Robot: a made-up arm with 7 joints.
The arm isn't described. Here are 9 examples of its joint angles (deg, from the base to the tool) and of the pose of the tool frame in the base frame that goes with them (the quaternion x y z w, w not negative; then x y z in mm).
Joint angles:
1: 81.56 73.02 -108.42 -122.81 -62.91 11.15 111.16
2: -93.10 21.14 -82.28 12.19 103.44 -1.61 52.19
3: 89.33 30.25 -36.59 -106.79 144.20 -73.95 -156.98
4: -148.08 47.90 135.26 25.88 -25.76 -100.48 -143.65
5: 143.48 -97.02 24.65 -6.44 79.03 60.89 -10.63
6: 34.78 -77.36 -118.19 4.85 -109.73 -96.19 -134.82
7: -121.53 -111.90 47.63 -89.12 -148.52 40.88 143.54
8: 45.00 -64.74 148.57 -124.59 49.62 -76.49 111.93
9: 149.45 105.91 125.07 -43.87 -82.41 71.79 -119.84
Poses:
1: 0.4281 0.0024 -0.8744 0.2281 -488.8 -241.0 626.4
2: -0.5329 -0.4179 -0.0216 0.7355 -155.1 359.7 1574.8
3: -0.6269 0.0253 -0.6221 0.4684 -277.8 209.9 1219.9
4: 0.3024 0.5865 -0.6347 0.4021 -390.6 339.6 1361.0
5: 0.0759 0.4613 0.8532 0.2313 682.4 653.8 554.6
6: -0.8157 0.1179 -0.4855 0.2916 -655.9 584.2 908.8
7: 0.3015 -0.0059 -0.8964 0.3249 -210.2 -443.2 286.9
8: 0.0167 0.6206 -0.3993 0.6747 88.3 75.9 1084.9
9: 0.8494 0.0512 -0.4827 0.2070 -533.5 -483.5 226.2
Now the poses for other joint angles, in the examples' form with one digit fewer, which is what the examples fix.
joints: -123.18 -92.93 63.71 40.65 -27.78 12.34 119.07
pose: -0.349 0.254 0.085 0.898 758 -472 867
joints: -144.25 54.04 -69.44 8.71 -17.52 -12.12 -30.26
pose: -0.250 -0.203 -0.908 0.267 -683 419 1225
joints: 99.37 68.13 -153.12 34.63 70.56 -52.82 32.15
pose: -0.131 -0.127 -0.708 0.682 -74 -639 1279
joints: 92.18 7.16 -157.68 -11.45 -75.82 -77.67 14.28
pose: 0.629 -0.459 0.276 0.564 -13 -208 1560
